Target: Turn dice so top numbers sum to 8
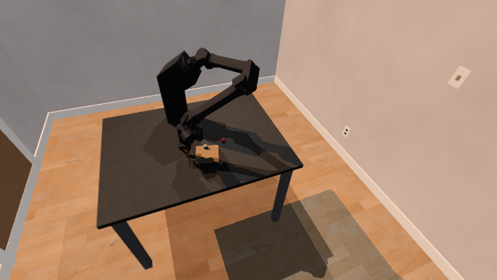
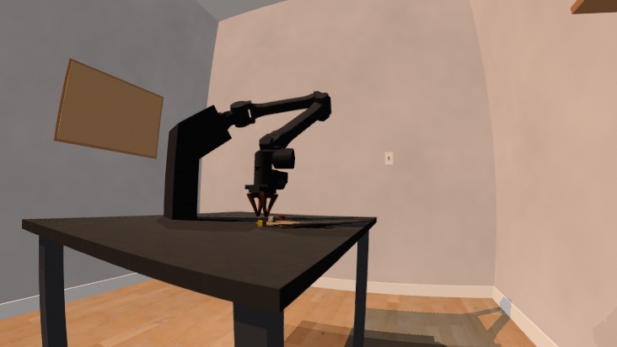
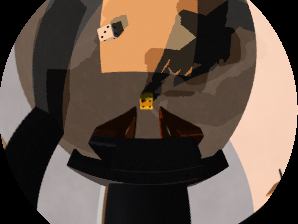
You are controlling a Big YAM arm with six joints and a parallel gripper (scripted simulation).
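Now: hand 3 cm above the yellow die. The rest, counted from my hand: tan mat 12 cm to the left, 4 cm below, 1 cm ahead; red die 23 cm to the left, 8 cm behind, 3 cm below; white die 11 cm to the left, 4 cm behind, 3 cm below.
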